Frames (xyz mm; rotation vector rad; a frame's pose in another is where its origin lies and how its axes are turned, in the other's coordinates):
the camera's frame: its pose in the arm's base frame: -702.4 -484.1 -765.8 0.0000 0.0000 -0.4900
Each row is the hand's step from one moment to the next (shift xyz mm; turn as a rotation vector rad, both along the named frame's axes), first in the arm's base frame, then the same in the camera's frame.
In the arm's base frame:
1: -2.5 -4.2 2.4 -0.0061 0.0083 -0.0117
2: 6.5 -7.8 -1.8 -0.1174 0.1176 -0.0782
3: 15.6 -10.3 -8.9 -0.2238 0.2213 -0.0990
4: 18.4 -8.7 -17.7 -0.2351 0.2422 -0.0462
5: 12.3 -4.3 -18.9 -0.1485 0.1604 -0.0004
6: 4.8 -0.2 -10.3 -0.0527 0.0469 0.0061
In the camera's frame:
1: -0.2 -4.9 2.4 -0.0093 0.0045 -0.0117
2: 9.4 -3.8 -1.8 -0.1589 0.0485 -0.0782
3: 18.6 -1.7 -8.9 -0.3016 0.0899 -0.0990
4: 20.3 1.0 -17.7 -0.3214 0.1031 -0.0462
5: 12.9 2.0 -18.9 -0.2065 0.0716 -0.0004
6: 4.3 2.1 -10.3 -0.0686 0.0166 0.0061

